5 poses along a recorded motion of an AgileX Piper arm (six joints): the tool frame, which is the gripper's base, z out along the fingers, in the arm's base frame.
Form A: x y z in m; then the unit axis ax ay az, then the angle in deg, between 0 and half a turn.
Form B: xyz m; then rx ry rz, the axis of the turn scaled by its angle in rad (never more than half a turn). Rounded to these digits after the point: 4 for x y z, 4 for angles.
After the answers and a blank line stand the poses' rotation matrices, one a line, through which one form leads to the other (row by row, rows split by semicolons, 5 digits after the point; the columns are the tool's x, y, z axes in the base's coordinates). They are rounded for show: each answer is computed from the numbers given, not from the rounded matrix.
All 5 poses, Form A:
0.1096 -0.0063 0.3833 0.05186 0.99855 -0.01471 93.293
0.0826 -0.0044 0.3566 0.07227 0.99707 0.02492 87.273
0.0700 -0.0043 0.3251 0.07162 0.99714 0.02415 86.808
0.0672 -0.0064 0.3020 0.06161 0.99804 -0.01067 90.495
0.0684 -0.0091 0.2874 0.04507 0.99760 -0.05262 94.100
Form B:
0.1096 -0.0063 0.3833 0.0844 1.6259 -0.0240
0.0826 -0.0044 0.3566 0.1101 1.5187 0.0380
0.0700 -0.0043 0.3251 0.1085 1.5108 0.0366
0.0672 -0.0064 0.3020 0.0973 1.5763 -0.0169
0.0684 -0.0091 0.2874 0.0740 1.6384 -0.0864

-0.05460 0.06944 0.99609; 0.04007 0.99693 -0.06731; -0.99770 0.03624 -0.05721
0.05255 0.04374 0.99766; 0.09352 0.99443 -0.04852; -0.99423 0.09585 0.04817
0.06053 0.04333 0.99723; 0.09155 0.99461 -0.04877; -0.99396 0.09425 0.05623
-0.00481 0.07269 0.99734; 0.05135 0.99606 -0.07235; -0.99867 0.05087 -0.00852
-0.06932 0.10066 0.99250; -0.00431 0.99486 -0.10120; -0.99759 -0.01129 -0.06853

